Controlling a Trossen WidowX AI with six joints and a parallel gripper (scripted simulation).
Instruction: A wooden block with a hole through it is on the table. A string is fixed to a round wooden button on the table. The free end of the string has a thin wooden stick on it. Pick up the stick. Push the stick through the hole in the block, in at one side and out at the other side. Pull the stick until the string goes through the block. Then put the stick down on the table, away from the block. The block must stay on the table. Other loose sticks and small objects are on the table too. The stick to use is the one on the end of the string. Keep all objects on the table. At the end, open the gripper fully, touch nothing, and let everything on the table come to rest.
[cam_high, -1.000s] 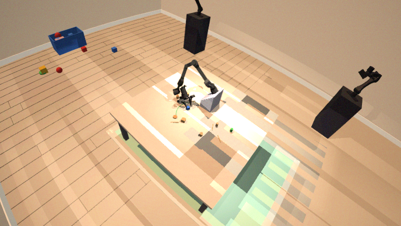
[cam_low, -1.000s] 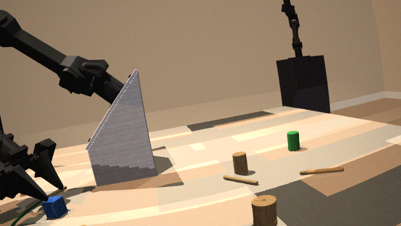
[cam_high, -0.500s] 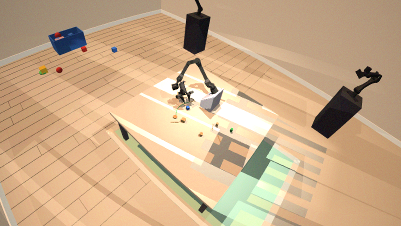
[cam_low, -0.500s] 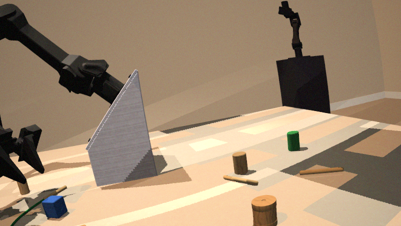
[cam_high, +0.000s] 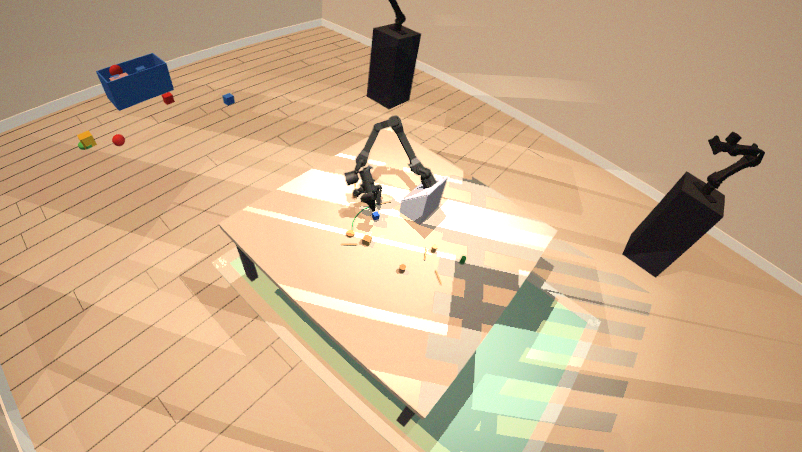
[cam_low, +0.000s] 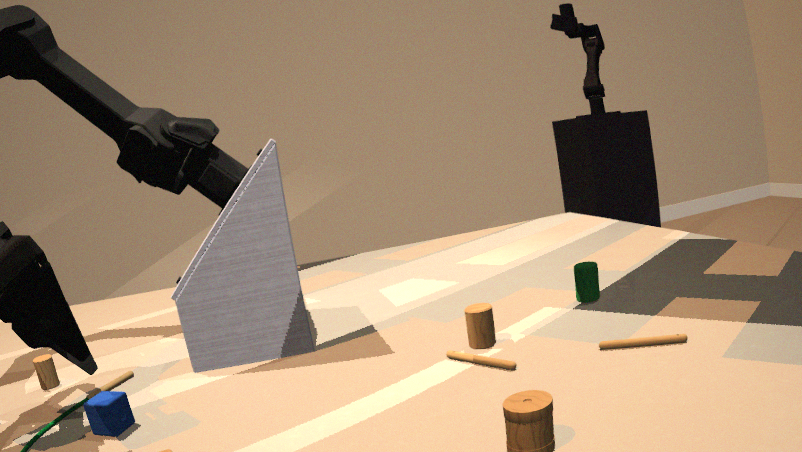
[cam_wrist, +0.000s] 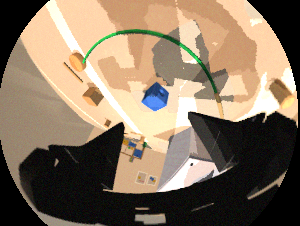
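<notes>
Now: gripper tip 1 cm short of the blue cube, 1 cm to the right of it and 4 cm above it. Round my gripper tip: round wooden button (18 cm ahead, 5 cm below); then wooden peg (13 cm behind, 13 cm to the right, 4 cm below); then wooden block (16 cm ahead, 9 cm to the left, 4 cm below).
</notes>
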